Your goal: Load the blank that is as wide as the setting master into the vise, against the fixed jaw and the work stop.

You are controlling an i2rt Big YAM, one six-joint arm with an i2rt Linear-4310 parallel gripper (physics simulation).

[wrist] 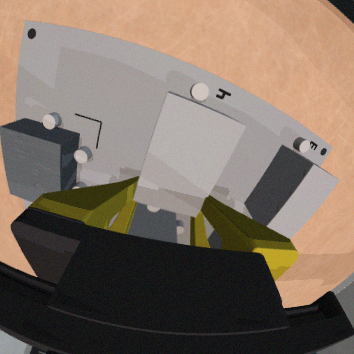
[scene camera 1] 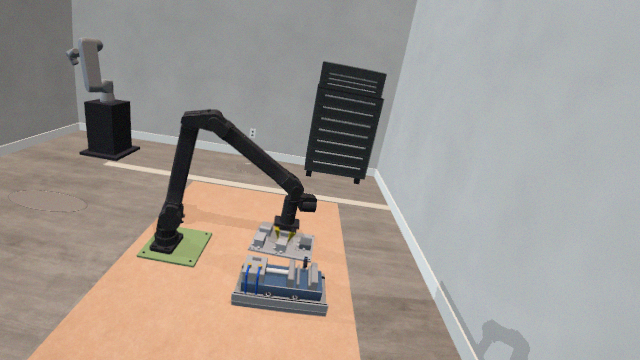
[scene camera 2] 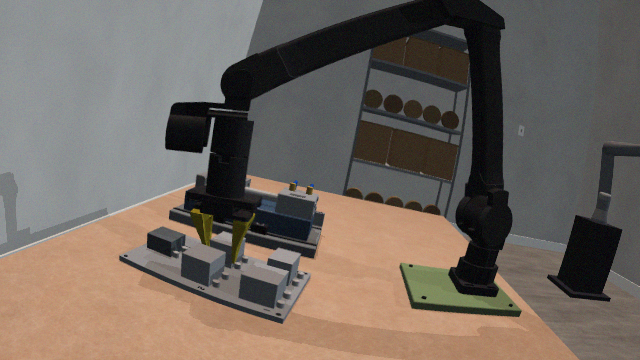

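Where they show: gripper, fingertip midpoint: (wrist: 167, 189) (scene camera 1: 282, 241) (scene camera 2: 220, 259); arm's base, origin of the base link: (scene camera 1: 167, 243) (scene camera 2: 471, 285).
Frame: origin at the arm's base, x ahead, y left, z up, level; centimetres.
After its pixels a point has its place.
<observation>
My gripper (scene camera 1: 284, 239) @(x 43.3, y 13.9, z 0.7 cm) (scene camera 2: 221, 253) @(x 43.3, y 13.9, z 0.7 cm) (wrist: 167, 189) @(x 43.3, y 13.9, z 0.7 cm) is shut on the light grey block marked 4 (scene camera 2: 228, 242) @(x 42.7, y 12.4, z 3.3 cm) (wrist: 190, 150) @(x 43.3, y 9.8, z 3.3 cm), with one yellow finger on each side. Whether the block is off its plate cannot be told. A dark grey block (scene camera 1: 305, 243) @(x 52.7, y 12.8, z 2.2 cm) (scene camera 2: 165, 241) @(x 51.7, y 17.3, z 1.9 cm) (wrist: 35, 155) @(x 52.2, y 13.0, z 2.1 cm), apparently the setting master, sits at one end of the light plate (scene camera 1: 270, 251) @(x 39.3, y 7.0, z -0.3 cm) (scene camera 2: 134, 255) @(x 55.1, y 21.8, z -0.3 cm) (wrist: 40, 70) @(x 53.8, y 8.1, z -0.3 cm). The vise (scene camera 1: 280, 287) @(x 45.9, y -17.7, z 4.9 cm) (scene camera 2: 287, 220) @(x 37.2, y -7.1, z 4.1 cm) has a blue body, with a gap between its grey jaws. The upright dark work stop (scene camera 1: 305, 262) @(x 52.9, y -7.7, z 8.4 cm) stands beside the jaws.
Other light grey blocks (scene camera 2: 202, 265) @(x 43.1, y 22.7, z 2.5 cm) (scene camera 2: 264, 286) @(x 34.5, y 23.2, z 2.5 cm) (scene camera 2: 284, 261) @(x 33.8, y 13.9, z 3.3 cm) stand close around the fingers, with small round pegs beside them. The vise lies alongside the plate. The arm's green base plate (scene camera 1: 197, 245) @(x 11.3, y 2.2, z 0.0 cm) (scene camera 2: 425, 295) @(x 11.3, y 8.8, z 0.1 cm) is off to one side. A shelf rack (scene camera 2: 419, 75) stands in the background.
</observation>
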